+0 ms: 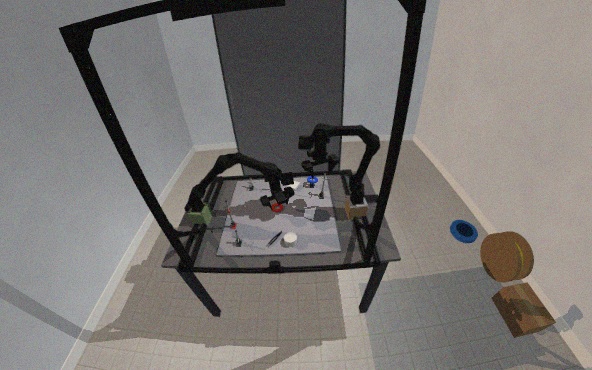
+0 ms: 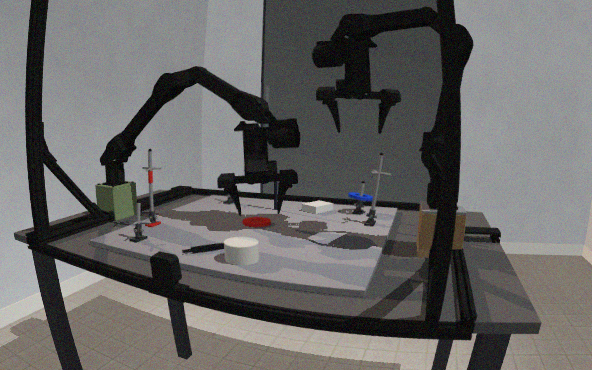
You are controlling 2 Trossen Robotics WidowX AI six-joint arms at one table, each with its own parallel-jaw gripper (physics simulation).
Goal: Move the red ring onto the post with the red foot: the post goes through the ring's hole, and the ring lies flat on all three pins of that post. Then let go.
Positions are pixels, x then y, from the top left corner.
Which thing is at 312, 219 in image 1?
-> A grey board.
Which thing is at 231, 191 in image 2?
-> My left gripper.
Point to a grey board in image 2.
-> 332, 252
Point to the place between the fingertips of my right gripper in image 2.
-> At 359, 133
